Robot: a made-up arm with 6 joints.
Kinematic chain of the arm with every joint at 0, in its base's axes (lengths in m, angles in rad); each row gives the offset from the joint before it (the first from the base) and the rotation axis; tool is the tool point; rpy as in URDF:
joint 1: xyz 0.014 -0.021 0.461 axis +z
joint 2: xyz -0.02 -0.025 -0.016 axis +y
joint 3: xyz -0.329 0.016 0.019 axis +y
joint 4: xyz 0.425 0.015 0.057 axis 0.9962 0 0.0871
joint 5: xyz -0.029 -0.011 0 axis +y
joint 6: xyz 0.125 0.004 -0.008 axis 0.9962 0 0.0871
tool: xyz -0.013 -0.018 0.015 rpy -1.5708 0 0
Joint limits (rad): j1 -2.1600..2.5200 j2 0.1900..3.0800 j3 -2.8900..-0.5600 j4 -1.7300..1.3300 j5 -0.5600..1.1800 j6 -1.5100..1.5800
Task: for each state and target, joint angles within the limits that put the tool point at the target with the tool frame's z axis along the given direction. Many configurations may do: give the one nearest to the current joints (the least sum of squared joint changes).
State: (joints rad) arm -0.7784 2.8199 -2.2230 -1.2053 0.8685 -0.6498
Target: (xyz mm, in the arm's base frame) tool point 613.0 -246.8 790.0 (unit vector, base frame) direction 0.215 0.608 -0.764
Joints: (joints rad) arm -0.2392 2.2048 -2.3908 -0.7854 1.0694 -0.1648
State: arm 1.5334 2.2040 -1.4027 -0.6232 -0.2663 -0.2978
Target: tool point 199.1 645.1 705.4 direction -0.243 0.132 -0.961
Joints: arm 1.2623 2.1766 -1.9724 -0.7821 -0.3281 -0.5335
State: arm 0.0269 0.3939 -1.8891 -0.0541 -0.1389 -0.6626
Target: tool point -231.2 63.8 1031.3 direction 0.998 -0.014 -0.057
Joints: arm -0.2812 0.1953 -1.4181 -0.3301 -0.2345 -0.9815
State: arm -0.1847 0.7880 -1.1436 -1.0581 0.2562 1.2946
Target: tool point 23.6 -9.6 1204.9 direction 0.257 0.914 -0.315
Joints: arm -0.5471 0.9598 -1.9582 -1.2471 -0.4197 1.3538
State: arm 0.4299 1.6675 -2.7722 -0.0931 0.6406 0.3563
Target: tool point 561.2 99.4 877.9 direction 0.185 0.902 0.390
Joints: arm 0.3046 2.0174 -2.4315 -0.2409 1.0721 0.7206
